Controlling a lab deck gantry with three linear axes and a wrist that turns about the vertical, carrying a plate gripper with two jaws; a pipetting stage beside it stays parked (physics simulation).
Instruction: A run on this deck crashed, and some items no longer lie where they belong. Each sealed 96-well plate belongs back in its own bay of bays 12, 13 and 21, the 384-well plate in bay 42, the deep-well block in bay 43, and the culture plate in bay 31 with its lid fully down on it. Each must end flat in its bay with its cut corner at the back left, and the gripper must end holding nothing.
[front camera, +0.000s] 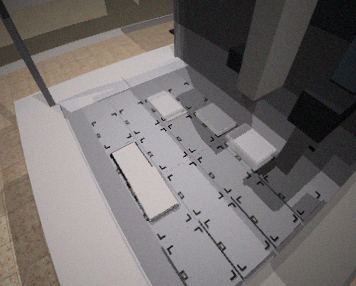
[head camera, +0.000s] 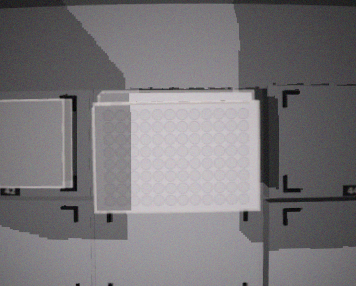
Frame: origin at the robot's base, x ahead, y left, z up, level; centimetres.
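Seen in the pictures: gripper, fingertip midpoint: (front camera: 295, 156); robot's base at its link origin: (front camera: 92, 123).
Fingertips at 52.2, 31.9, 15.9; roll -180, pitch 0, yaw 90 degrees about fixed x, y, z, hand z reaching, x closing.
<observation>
Pixels of each thing's middle, then the offset from my fingertips to it, as dx, dy, dz. "pt": a spot on its surface instead.
- sealed 96-well plate at the middle of its body: (head camera: 176, 156) (front camera: 250, 142) -13.0, +3.4, -11.1
- deep-well block at the middle of its body: (head camera: 176, 142) (front camera: 250, 146) -13.0, +4.5, -13.8
- presumed 384-well plate at the middle of its body: (head camera: 4, 143) (front camera: 215, 118) -29.4, +4.5, -15.2
- presumed culture plate at the middle of its body: (front camera: 167, 106) -43.4, -6.2, -14.4
- label 44 at a spot on its surface: (head camera: 351, 190) pt +3.2, -0.1, -14.4
A sealed 96-well plate (front camera: 256, 142) (head camera: 185, 157) appears to rest on the deep-well block (head camera: 190, 96) in bay 43, offset to the front; the block's back edge shows behind it. The presumed 384-well plate (front camera: 216, 118) (head camera: 30, 145) lies in bay 42. The presumed culture plate (front camera: 165, 103) lies in bay 31; a lower rim shows at one end, and I cannot tell how its lid sits. Two pale sealed plates (front camera: 131, 156) (front camera: 157, 195) lie end to end in bays 12 and 13. No plate shows in bay 21. My gripper's jaws cannot be made out in the front view.
A dark box-like body (front camera: 320, 116) hangs over the deck's right side, near a pale upright column (front camera: 265, 50). A dark wall stands behind the deck. Black corner marks outline the bays; label 44 (head camera: 351, 190) shows at the right of the head view.
</observation>
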